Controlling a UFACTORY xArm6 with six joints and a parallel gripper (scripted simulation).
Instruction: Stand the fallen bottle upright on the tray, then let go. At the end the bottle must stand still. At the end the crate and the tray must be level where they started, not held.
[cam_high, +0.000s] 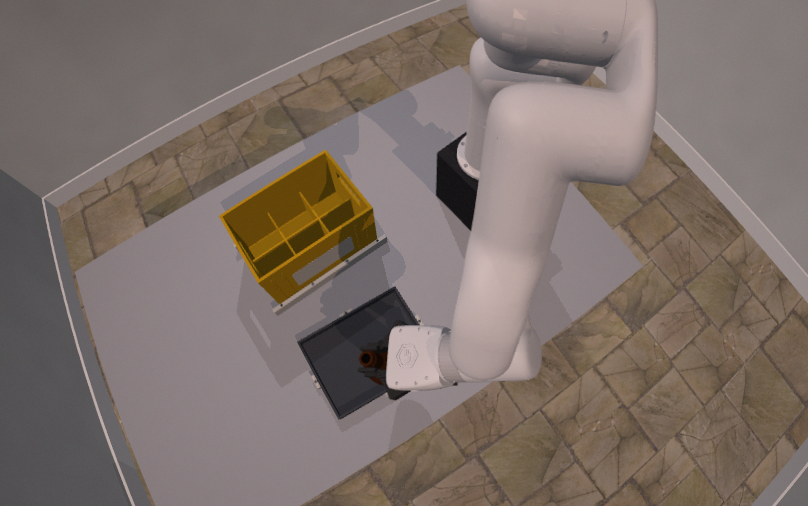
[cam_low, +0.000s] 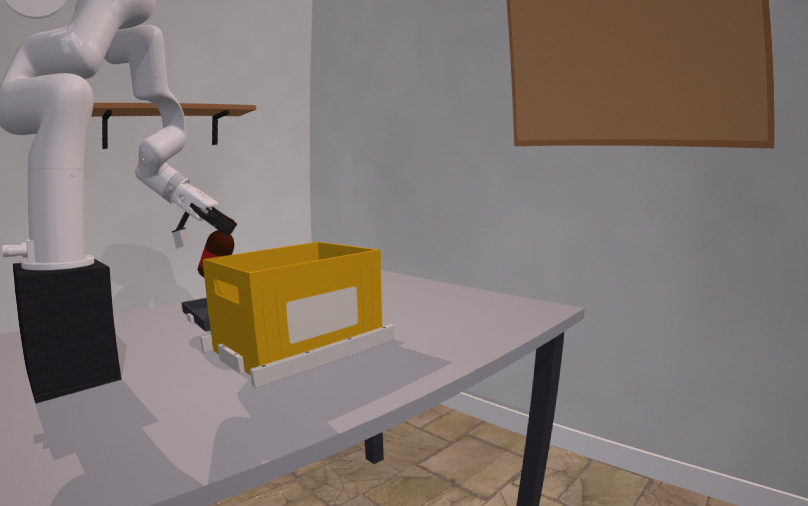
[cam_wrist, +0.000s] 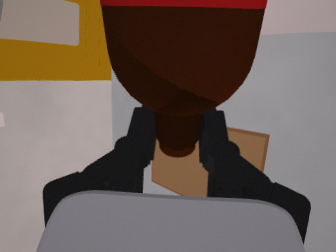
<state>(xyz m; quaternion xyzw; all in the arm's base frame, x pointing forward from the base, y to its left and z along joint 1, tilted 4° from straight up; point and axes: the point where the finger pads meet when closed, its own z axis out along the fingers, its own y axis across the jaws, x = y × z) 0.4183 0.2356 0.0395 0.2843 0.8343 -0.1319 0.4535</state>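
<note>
The brown bottle is 2 cm behind my hand, 1 cm to the left of it and 5 cm below it. The rest, counted from my hand: yellow crate 2 cm behind, 35 cm to the right, 12 cm below; dark tray 5 cm to the right, 19 cm below.
</note>
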